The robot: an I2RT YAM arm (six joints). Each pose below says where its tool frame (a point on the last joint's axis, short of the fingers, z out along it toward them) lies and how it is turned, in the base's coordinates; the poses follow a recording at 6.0 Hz.
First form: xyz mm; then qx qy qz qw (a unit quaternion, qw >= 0).
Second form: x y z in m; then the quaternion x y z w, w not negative. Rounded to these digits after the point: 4 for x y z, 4 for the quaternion.
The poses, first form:
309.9, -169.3, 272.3, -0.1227, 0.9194, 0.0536, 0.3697
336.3, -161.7, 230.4, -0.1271, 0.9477, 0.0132, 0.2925
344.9, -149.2, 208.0, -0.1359, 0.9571, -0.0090, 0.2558
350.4, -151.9, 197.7, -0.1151, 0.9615, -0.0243, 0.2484
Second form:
0.3099, -0.1693, 0.2723, -0.1227, 0.9194, 0.0536, 0.3697
0.3363, -0.1617, 0.2304, -0.1271, 0.9477, 0.0132, 0.2925
0.3449, -0.1492, 0.2080, -0.1359, 0.9571, -0.0090, 0.2558
0.3504, -0.1519, 0.1977, -0.1151, 0.9615, -0.0243, 0.2484

